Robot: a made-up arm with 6 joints. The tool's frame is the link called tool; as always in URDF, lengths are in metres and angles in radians. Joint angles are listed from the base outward.
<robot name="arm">
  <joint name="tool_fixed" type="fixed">
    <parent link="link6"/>
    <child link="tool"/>
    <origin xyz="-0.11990 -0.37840 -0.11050" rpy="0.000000 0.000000 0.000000"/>
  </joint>
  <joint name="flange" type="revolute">
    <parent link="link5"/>
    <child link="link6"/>
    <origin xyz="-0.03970 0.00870 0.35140" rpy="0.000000 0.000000 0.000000"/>
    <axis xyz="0 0 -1"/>
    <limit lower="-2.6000" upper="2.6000"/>
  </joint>
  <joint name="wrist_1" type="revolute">
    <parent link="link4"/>
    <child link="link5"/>
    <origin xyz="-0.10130 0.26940 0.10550" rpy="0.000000 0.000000 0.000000"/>
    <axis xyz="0 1 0"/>
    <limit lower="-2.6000" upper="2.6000"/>
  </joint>
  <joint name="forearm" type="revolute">
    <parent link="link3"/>
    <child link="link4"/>
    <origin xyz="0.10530 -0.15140 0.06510" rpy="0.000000 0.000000 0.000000"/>
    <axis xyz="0 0 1"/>
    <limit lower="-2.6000" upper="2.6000"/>
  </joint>
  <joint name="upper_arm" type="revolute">
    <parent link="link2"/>
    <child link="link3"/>
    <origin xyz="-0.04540 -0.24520 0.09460" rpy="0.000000 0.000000 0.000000"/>
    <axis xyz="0 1 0"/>
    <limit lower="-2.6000" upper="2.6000"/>
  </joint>
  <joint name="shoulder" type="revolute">
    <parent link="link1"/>
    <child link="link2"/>
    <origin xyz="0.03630 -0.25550 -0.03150" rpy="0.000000 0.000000 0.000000"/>
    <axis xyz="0 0 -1"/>
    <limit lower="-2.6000" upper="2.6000"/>
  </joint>
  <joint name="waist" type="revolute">
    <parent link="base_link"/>
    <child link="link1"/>
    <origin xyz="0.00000 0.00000 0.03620" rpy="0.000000 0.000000 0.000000"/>
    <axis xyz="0 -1 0"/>
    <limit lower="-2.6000" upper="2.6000"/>
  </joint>
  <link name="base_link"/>
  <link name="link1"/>
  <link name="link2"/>
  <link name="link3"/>
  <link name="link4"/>
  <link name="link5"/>
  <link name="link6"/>
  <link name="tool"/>
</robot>
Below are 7 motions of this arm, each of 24 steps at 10 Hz.
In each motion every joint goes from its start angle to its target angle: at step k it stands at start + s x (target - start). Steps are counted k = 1, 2, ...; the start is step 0. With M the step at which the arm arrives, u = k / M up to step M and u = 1 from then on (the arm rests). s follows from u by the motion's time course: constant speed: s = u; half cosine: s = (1 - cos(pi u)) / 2; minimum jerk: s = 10 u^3 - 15 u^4 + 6 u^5.
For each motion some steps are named. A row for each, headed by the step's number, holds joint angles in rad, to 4 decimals.
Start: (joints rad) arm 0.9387 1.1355 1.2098 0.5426 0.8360 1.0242
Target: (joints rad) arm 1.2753 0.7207 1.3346 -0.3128 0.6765 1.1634
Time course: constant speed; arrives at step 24
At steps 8, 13, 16, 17, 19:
8: 1.0509 0.9972 1.2514 0.2575 0.7828 1.0706
13: 1.1210 0.9108 1.2774 0.0793 0.7496 1.0996
16: 1.1631 0.8590 1.2930 -0.0277 0.7297 1.1170
17: 1.1771 0.8417 1.2982 -0.0633 0.7230 1.1228
19: 1.2052 0.8071 1.3086 -0.1346 0.7097 1.1344

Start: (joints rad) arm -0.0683 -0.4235 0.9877 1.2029 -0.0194 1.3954
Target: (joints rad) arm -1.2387 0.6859 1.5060 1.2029 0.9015 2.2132
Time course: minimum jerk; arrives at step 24
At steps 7, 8, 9, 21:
7: -0.2465 -0.2546 1.0666 1.2029 0.1208 1.5199
8: -0.3139 -0.1907 1.0965 1.2029 0.1739 1.5670
9: -0.3904 -0.1182 1.1303 1.2029 0.2340 1.6205
21: -1.2199 0.6681 1.4977 1.2029 0.8867 2.2001

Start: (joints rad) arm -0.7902 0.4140 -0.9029 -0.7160 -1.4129 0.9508
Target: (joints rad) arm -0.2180 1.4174 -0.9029 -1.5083 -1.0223 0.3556
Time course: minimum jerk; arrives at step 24
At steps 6, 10, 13, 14, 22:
6: -0.7310 0.5179 -0.9029 -0.7980 -1.3725 0.8892
10: -0.5919 0.7618 -0.9029 -0.9906 -1.2775 0.7445
13: -0.4596 0.9937 -0.9029 -1.1738 -1.1872 0.6069
14: -0.4163 1.0696 -0.9029 -1.2337 -1.1577 0.5619
22: -0.2209 1.4123 -0.9029 -1.5043 -1.0243 0.3586

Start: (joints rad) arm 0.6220 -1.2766 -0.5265 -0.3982 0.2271 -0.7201
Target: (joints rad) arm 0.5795 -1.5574 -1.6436 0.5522 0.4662 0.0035
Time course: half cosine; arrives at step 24
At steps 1, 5, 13, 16, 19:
1: 0.6218 -1.2778 -0.5313 -0.3941 0.2281 -0.7170
5: 0.6176 -1.3056 -0.6419 -0.3000 0.2518 -0.6453
13: 0.5980 -1.4353 -1.1580 0.1390 0.3623 -0.3111
16: 0.5901 -1.4872 -1.3643 0.3146 0.4064 -0.1774
19: 0.5839 -1.5284 -1.5282 0.4540 0.4415 -0.0713

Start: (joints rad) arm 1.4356 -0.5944 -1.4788 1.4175 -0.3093 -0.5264
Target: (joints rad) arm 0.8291 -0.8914 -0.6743 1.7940 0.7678 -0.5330
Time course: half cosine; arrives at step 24
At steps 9, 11, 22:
9: 1.2484 -0.6861 -1.2305 1.5337 0.0232 -0.5284
11: 1.1719 -0.7235 -1.1291 1.5812 0.1590 -0.5293
22: 0.8394 -0.8863 -0.6880 1.7876 0.7494 -0.5329

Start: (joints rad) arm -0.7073 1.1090 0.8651 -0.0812 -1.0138 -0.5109
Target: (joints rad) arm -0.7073 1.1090 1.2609 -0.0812 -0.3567 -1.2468
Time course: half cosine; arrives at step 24
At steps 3, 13, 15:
3: -0.7073 1.1090 0.8802 -0.0812 -0.9888 -0.5389
13: -0.7073 1.1090 1.0888 -0.0812 -0.6424 -0.9269
15: -0.7073 1.1090 1.1387 -0.0812 -0.5595 -1.0197

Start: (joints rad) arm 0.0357 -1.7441 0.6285 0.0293 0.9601 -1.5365
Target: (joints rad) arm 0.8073 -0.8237 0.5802 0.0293 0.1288 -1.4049
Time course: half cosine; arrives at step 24
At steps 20, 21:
20: 0.7556 -0.8854 0.5834 0.0293 0.1845 -1.4137
21: 0.7779 -0.8587 0.5820 0.0293 0.1604 -1.4099

